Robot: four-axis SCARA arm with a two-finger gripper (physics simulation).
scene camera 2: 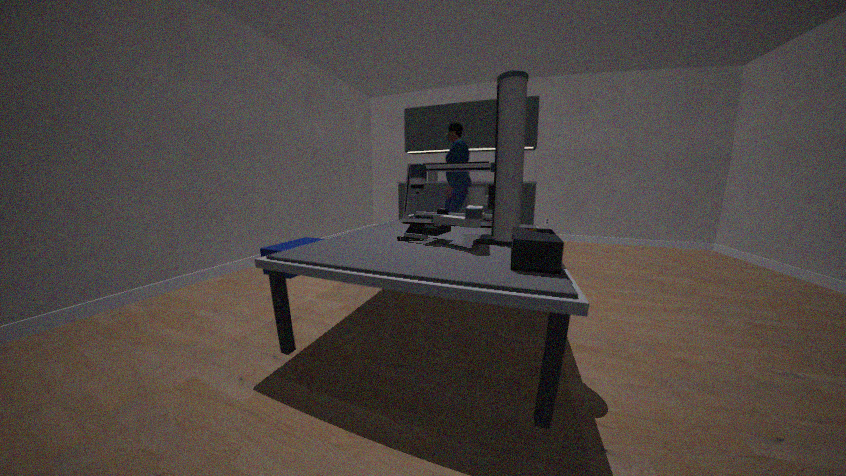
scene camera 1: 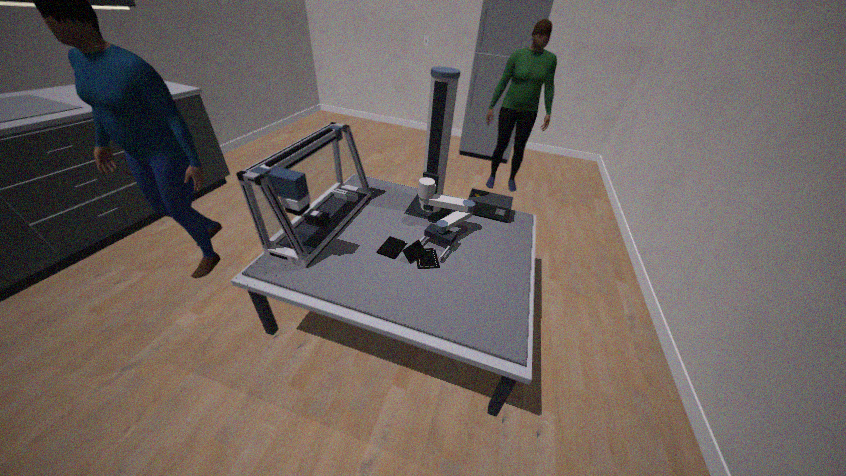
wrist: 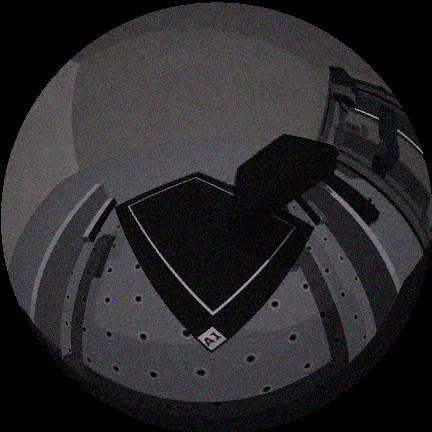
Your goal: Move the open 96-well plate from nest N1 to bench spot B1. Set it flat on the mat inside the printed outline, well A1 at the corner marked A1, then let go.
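Places are measured from the arm's base along level axes (x ahead, y left, z up), in metres.
Pixels of known places: gripper, fingertip midpoint: (scene camera 2: 412,232) (scene camera 1: 427,252) (wrist: 198,179); arm's base, link origin: (scene camera 2: 504,242) (scene camera 1: 430,209).
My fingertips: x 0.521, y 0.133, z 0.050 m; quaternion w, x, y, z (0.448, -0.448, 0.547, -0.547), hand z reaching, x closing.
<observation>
For each thing: its top centre in the pictures, then the offset to it from my fingertips. "spot": a spot on its surface instead. Level surfaces: height alone.
- B1 mat, surface height: dz -0.036 m
- A1 label, surface spot: (wrist: 212,339) spot: dy +0.018, dx -0.090, dz -0.035 m
- Nest N1, top centre: (wrist: 340,180) (scene camera 1: 392,245) dy -0.221, dx +0.001, dz -0.016 m
- blue unit, surface spot: (scene camera 1: 289,183) spot: dy -0.629, dx +0.257, dz +0.428 m
The black 96-well plate (scene camera 1: 414,251) (wrist: 287,165) is off the nest. It appears steeply tipped over the far right part of the B1 mat (scene camera 1: 429,260) (wrist: 165,235). Its wells and A1 corner do not show, and its contact with the mat is too dark to tell. The mat's white outline is partly hidden by the plate; the A1 label (wrist: 212,339) is at the near corner in the wrist view. Nest N1 (scene camera 1: 391,247) (wrist: 362,204) is beside the mat, without the plate. My gripper (scene camera 1: 432,251) (wrist: 198,179) is open and empty, its fingers on either side of the mat.
A metal frame (scene camera 1: 285,223) with a blue unit (scene camera 1: 289,183) stands at the left of the table (scene camera 1: 378,322) (scene camera 2: 414,288). The arm's column (scene camera 1: 443,124) (scene camera 2: 511,159) and a dark box (scene camera 1: 491,205) (scene camera 2: 536,251) stand at the back. Two people stand away from the table.
</observation>
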